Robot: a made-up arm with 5 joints. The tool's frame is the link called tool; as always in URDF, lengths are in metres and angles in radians. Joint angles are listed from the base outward.
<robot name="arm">
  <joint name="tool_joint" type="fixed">
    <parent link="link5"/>
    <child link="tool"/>
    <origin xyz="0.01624 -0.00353 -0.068" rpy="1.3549 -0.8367 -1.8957"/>
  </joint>
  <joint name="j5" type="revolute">
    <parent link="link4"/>
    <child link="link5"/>
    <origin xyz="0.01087 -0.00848 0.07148" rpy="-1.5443 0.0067 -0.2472"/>
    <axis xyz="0 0 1"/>
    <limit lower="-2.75" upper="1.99"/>
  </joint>
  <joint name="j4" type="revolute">
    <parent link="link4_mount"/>
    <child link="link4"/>
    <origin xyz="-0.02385 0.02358 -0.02" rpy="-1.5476 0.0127 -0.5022"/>
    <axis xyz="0 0 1"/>
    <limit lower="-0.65" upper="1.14"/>
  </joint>
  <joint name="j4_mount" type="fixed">
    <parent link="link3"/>
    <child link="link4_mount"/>
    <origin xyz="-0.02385 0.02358 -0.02"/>
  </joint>
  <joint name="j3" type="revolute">
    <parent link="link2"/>
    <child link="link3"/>
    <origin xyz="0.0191 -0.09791 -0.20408" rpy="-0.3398 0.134 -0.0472"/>
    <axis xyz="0 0 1"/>
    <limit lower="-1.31" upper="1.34"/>
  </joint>
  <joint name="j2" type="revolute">
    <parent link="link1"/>
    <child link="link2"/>
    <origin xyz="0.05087 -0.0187 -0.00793" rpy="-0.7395 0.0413 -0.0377"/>
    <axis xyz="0 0 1"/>
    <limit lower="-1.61" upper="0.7"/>
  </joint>
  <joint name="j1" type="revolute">
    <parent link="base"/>
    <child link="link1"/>
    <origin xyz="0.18 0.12 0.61" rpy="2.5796 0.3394 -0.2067"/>
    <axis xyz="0 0 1"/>
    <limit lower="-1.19" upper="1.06"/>
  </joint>
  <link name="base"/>
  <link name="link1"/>
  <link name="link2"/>
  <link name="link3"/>
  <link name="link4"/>
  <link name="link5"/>
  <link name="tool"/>
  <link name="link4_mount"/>
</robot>
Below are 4 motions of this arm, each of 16 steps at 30 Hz.
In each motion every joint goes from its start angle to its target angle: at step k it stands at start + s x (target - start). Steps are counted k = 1, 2, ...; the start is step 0. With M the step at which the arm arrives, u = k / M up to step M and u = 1 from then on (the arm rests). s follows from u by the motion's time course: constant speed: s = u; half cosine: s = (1 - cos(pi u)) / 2; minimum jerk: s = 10 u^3 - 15 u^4 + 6 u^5.
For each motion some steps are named. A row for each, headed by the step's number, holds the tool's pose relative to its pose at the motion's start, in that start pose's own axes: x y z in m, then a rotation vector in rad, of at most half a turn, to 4 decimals.
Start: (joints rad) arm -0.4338 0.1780 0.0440 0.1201 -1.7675
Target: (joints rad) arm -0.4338 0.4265 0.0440 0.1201 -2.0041
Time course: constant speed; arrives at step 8
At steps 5, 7, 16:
5: 0.0045 -0.0049 -0.0021 -0.2121 -0.2103 0.0067
7: 0.0064 -0.0069 -0.0025 -0.2954 -0.2959 0.0088
16: 0.0074 -0.0078 -0.0025 -0.3368 -0.3390 0.0097

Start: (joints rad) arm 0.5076 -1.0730 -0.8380 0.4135 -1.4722
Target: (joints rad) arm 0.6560 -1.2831 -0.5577 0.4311 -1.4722
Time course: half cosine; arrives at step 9
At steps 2, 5, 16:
2: 0.0024 -0.0036 -0.0009 -0.0183 -0.0081 -0.0156
5: 0.0118 -0.0184 -0.0038 -0.0934 -0.0406 -0.0786
16: 0.0198 -0.0323 -0.0055 -0.1618 -0.0691 -0.1339

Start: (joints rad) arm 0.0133 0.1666 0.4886 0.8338 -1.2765
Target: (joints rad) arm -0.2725 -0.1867 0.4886 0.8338 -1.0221
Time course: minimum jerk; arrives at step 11
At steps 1, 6, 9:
1: 0.0003 0.0001 0.0000 0.0013 0.0047 -0.0012
6: 0.0269 0.0049 0.0031 0.1366 0.4109 -0.1293
9: 0.0453 0.0062 0.0038 0.2433 0.6595 -0.2309

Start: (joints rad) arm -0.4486 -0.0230 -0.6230 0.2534 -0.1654
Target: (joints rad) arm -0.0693 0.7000 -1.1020 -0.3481 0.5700
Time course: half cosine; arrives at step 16
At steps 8, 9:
8: 0.0044 -0.0712 -0.0046 -0.2088 0.5268 -0.0031
9: 0.0052 -0.0843 -0.0018 -0.2420 0.6346 -0.0345

